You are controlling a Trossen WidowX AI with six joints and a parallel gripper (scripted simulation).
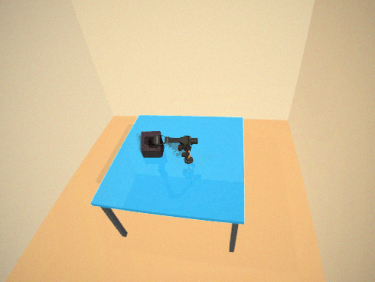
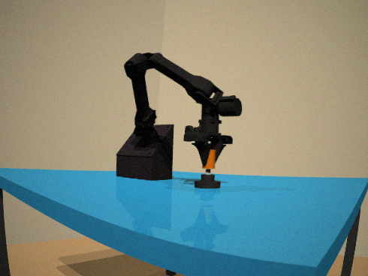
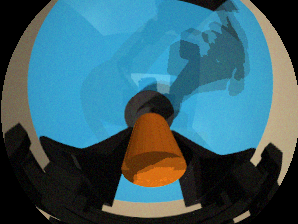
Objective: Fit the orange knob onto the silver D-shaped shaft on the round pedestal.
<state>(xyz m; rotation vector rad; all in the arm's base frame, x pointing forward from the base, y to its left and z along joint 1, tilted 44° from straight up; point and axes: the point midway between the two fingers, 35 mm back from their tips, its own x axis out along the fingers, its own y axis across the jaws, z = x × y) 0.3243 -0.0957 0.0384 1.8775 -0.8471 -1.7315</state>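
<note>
Now: gripper tip 30 mm below the orange knob. From my gripper tip the other things lie so: round pedestal 40 mm below.
</note>
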